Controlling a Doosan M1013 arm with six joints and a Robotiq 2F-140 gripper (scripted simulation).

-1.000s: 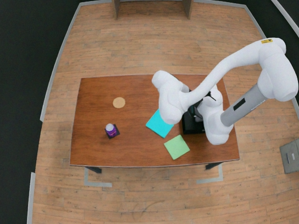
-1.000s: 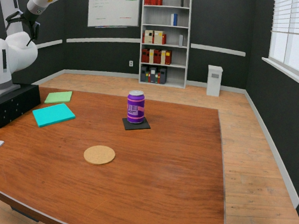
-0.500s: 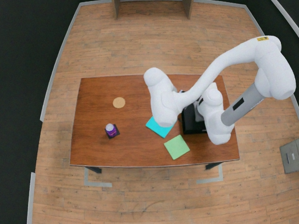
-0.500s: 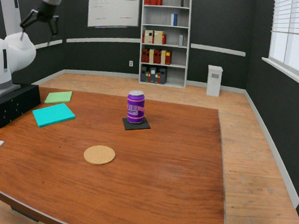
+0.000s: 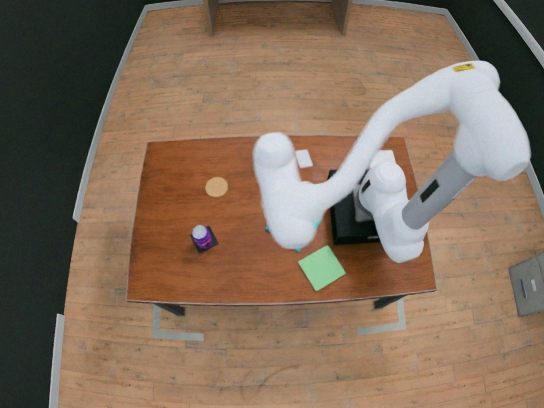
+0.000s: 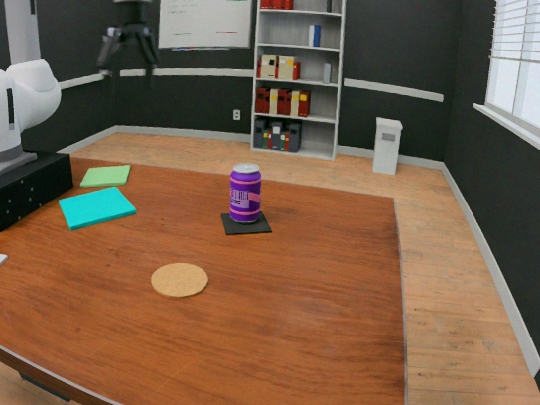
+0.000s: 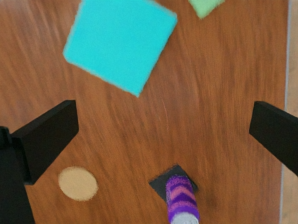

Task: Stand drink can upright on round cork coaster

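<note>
Right now my hand is 300 mm short of the purple drink can and 230 mm above it. Round my hand: black square coaster (300 mm ahead, 20 mm to the right, 300 mm below); then cyan pad (100 mm behind, 70 mm to the right, 290 mm below); then green pad (200 mm behind, 140 mm to the left, 290 mm below).
</note>
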